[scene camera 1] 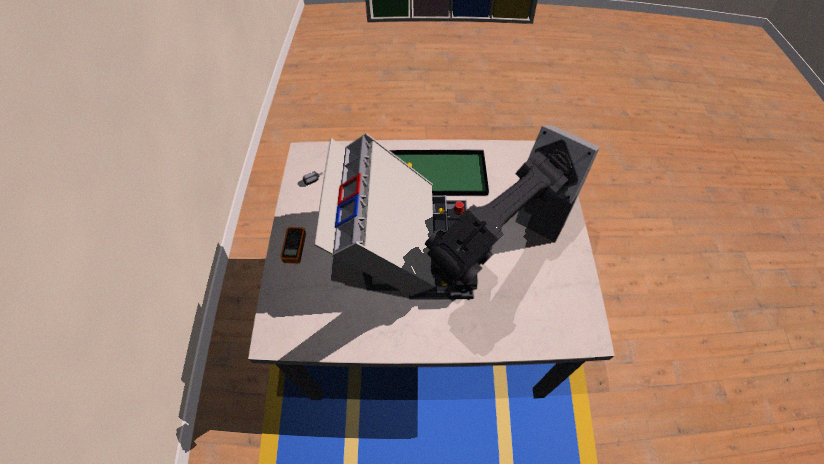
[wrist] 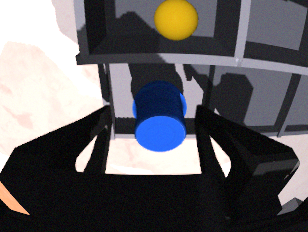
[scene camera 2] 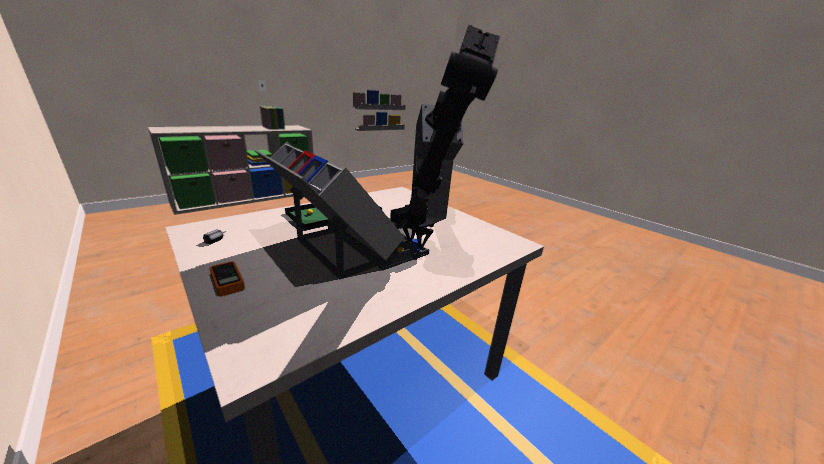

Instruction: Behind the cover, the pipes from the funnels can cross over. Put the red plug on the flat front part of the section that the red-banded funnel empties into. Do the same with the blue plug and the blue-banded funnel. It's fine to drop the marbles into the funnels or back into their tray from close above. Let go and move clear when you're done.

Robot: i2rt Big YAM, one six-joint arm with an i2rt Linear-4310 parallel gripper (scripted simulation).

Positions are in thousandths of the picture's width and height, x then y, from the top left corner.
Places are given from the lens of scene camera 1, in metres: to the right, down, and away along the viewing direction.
green marble tray (scene camera 1: 547, 370): 0.15, -0.23, 1.70
